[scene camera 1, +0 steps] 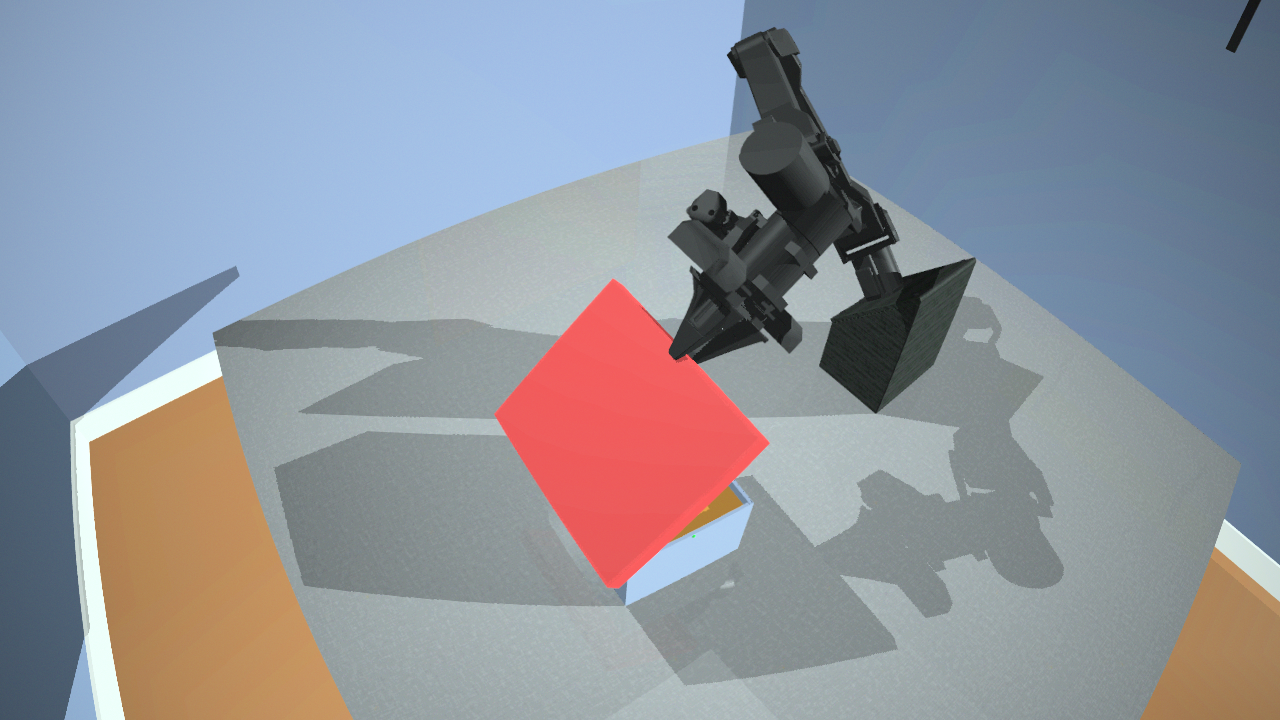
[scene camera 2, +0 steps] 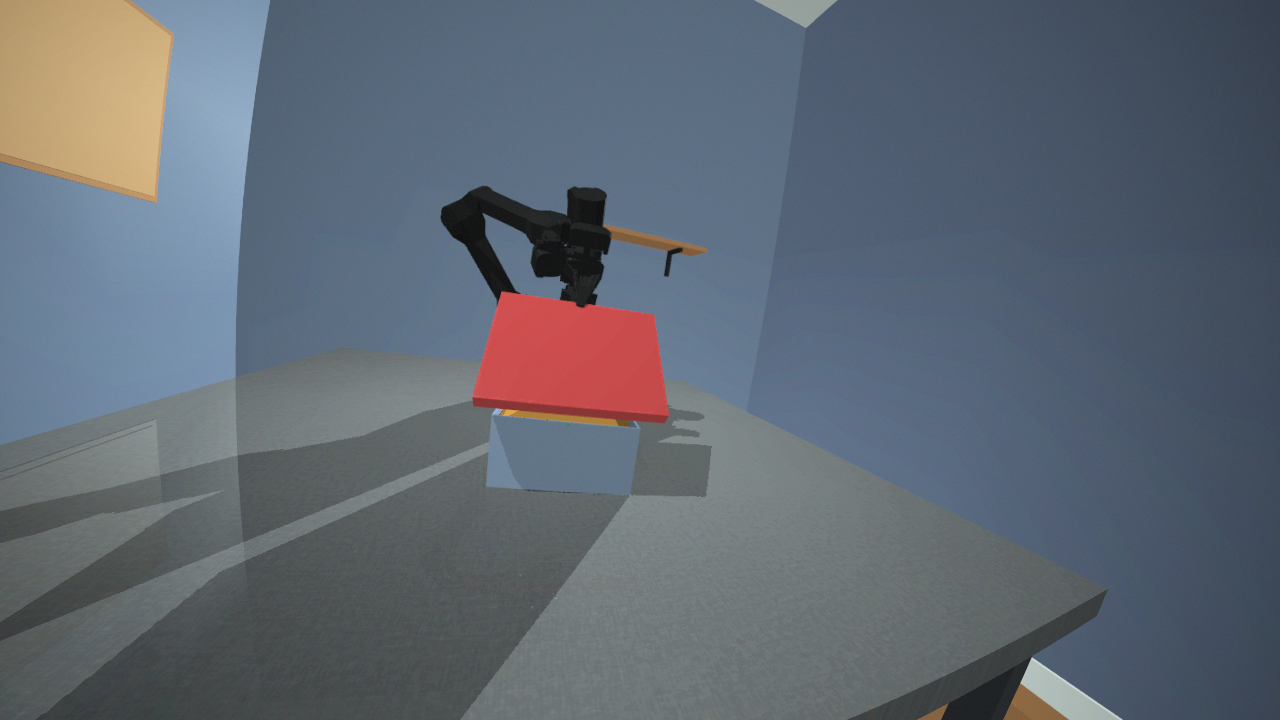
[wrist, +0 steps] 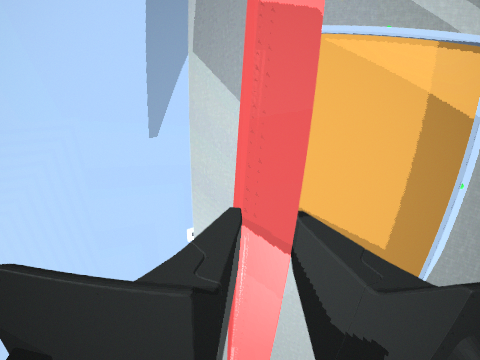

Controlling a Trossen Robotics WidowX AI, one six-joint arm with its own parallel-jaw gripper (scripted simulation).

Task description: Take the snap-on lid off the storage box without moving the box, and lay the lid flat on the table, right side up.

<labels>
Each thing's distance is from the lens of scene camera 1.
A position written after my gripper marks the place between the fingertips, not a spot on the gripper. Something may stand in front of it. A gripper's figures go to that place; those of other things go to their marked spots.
my gripper [scene camera 1: 677, 360]: 0.61 m
red lid [scene camera 1: 629, 445]: 0.60 m
</labels>
